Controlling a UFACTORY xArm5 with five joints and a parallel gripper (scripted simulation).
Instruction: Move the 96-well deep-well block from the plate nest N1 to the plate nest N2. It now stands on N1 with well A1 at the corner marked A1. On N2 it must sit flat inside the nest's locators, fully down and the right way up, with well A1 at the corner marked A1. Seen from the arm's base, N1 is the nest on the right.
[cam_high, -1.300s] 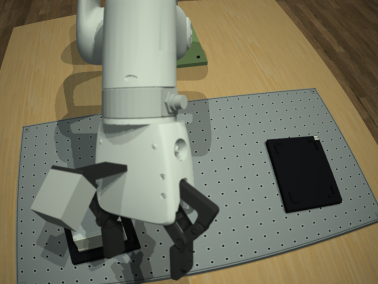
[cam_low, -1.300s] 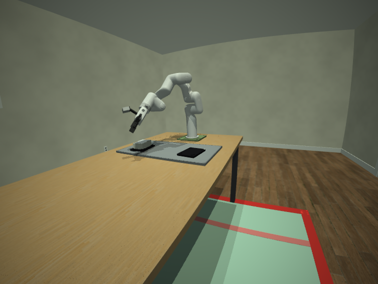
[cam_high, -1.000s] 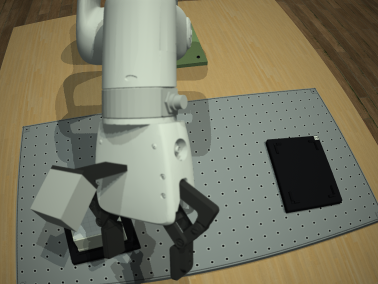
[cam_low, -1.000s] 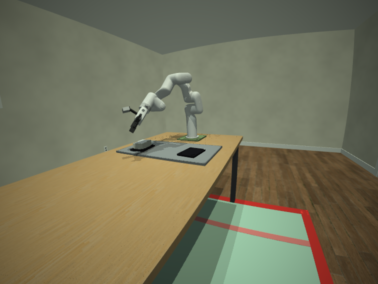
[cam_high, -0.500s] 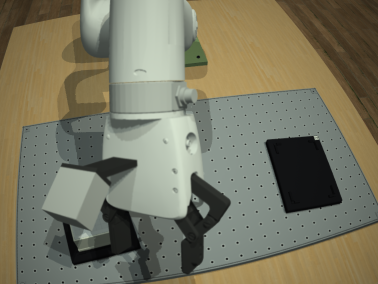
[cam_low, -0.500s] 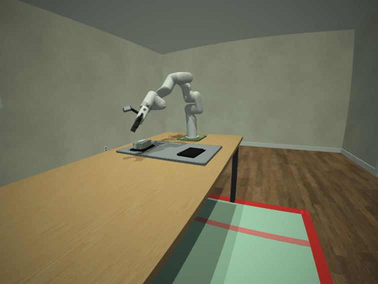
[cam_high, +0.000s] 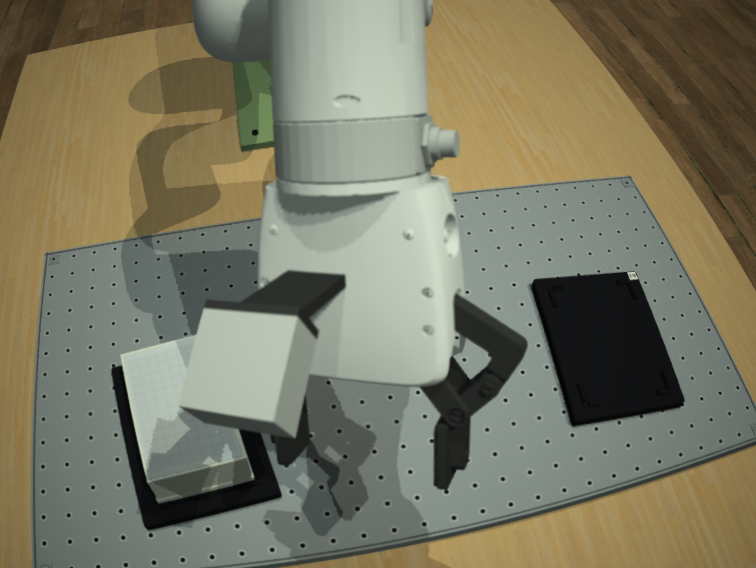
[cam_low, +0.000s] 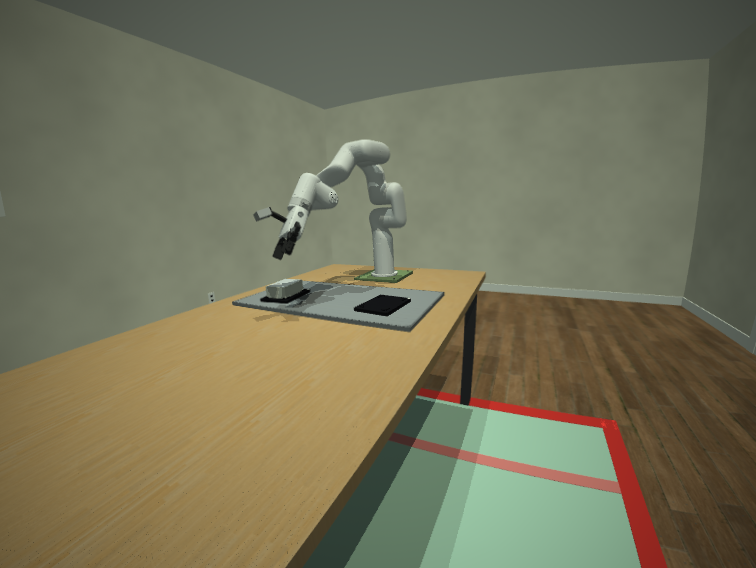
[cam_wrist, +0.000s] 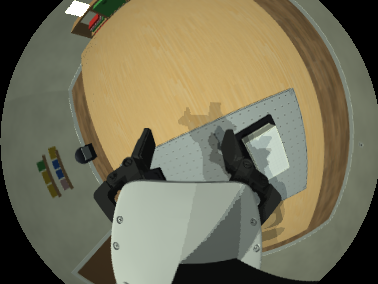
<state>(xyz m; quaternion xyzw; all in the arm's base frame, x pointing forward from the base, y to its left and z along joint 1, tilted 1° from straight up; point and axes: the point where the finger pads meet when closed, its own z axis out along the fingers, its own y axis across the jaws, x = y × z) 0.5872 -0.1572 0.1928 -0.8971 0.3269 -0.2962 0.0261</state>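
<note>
Now: the deep-well block 15 cm below my hand, 15 cm behind it and 10 cm to the right of it.
</note>
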